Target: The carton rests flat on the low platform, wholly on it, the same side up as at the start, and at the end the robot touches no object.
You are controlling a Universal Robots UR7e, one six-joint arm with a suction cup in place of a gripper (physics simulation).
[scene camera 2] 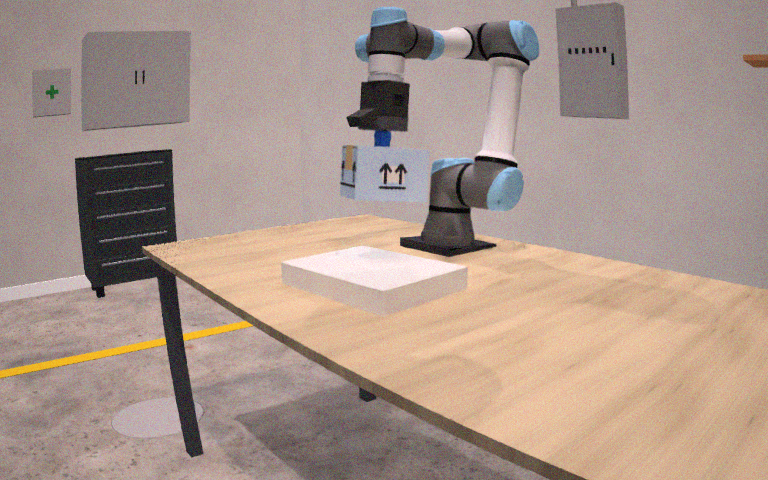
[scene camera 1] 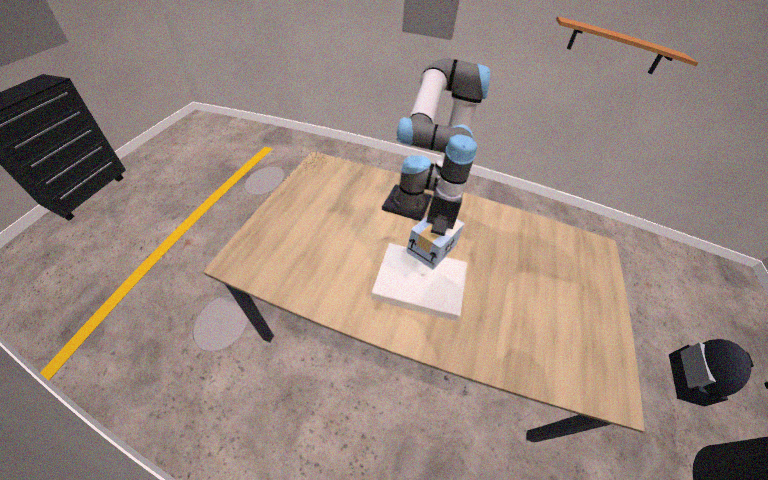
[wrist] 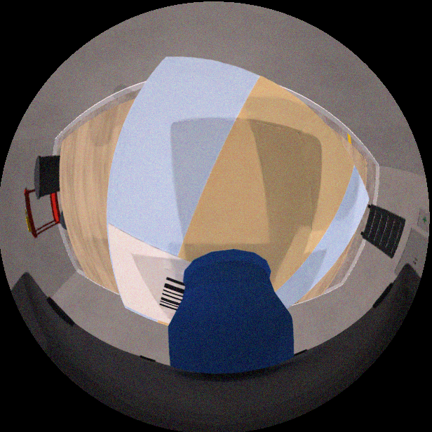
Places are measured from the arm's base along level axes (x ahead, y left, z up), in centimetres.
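Pixels of known places: end effector, tool point: (scene camera 2: 381, 153); arm's base, origin of the base link: (scene camera 2: 447, 241) (scene camera 1: 409, 202).
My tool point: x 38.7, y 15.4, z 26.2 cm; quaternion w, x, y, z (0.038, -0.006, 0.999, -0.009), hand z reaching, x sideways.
Observation:
Ahead of a thing's pixels: the offset from my tool point to its top centre. Level surfaces: height alone.
The light blue carton @[dy +0.0, dx -0.5, dz +1.9 cm] (scene camera 1: 430, 244) (scene camera 2: 391, 174) (wrist: 200, 175) hangs level in the air, its arrows pointing up. A tan tape strip and a white barcode label show on its top in the wrist view. My gripper, a blue suction cup (scene camera 2: 382, 142) (wrist: 231, 270), is on the carton's top face and holds it. The low white platform @[dy -0.6, dx +2.7, dz -23.1 cm] (scene camera 1: 419, 285) (scene camera 2: 373, 270) lies on the table. In scene camera 2 the carton is well above the platform, with a clear gap between them. The platform does not show in the wrist view.
The wooden table @[dz -27.9 cm] (scene camera 1: 555, 316) (scene camera 2: 566, 339) bears the platform and the arm's base (scene camera 1: 406, 198) (scene camera 2: 447, 237), which stands behind the platform. A dark drawer cabinet (scene camera 1: 62, 141) (scene camera 2: 127, 215) (wrist: 385, 230) stands on the floor beyond the table.

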